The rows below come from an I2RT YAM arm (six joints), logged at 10 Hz.
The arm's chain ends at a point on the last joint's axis. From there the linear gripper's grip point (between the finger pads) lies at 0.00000 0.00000 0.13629 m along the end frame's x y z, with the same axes.
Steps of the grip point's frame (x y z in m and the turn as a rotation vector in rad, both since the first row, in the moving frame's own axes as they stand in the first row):
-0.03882 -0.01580 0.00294 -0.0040 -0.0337 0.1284
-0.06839 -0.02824 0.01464 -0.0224 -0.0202 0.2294
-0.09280 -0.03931 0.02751 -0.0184 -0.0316 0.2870
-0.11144 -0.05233 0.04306 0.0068 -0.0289 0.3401
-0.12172 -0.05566 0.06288 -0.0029 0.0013 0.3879
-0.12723 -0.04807 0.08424 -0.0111 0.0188 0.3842
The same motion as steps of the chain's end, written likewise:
-0.03421 -0.01605 0.00302 -0.0040 -0.0337 0.1284
-0.06531 -0.03095 0.01470 -0.0224 -0.0202 0.2294
-0.08820 -0.04117 0.02760 -0.0184 -0.0316 0.2870
-0.10773 -0.05076 0.04312 0.0068 -0.0289 0.3401
-0.12182 -0.05608 0.06288 -0.0029 0.0013 0.3879
-0.12944 -0.05003 0.08427 -0.0111 0.0188 0.3842

